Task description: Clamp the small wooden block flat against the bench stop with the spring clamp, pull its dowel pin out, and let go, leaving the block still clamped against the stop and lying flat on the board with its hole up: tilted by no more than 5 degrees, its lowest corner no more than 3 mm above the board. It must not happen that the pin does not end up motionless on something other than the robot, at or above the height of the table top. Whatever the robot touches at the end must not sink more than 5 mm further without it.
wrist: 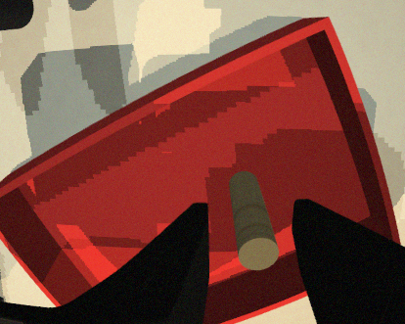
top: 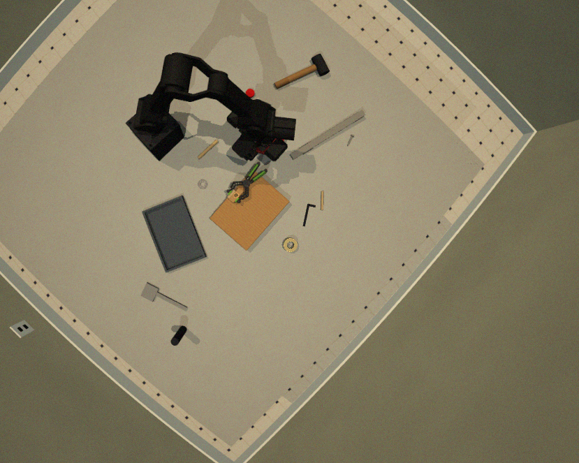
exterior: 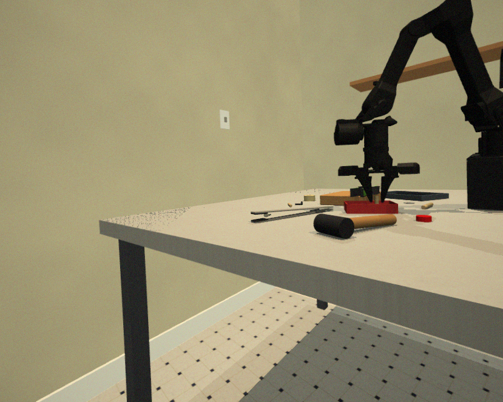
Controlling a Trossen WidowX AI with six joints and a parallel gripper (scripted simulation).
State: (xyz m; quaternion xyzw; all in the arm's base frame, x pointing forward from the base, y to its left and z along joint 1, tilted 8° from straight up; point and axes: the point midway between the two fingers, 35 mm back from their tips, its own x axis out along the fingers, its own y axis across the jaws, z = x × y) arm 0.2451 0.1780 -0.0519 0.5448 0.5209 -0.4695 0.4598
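Right now my hand is 4 cm above the dowel pin. The rest, counted from my hand: small wooden block: 18 cm to the right, 6 cm ahead, 2 cm below; then red disc: 11 cm behind, 10 cm to the left, 5 cm below; then red tray: 5 cm below, 2 cm ahead, 1 cm to the left.
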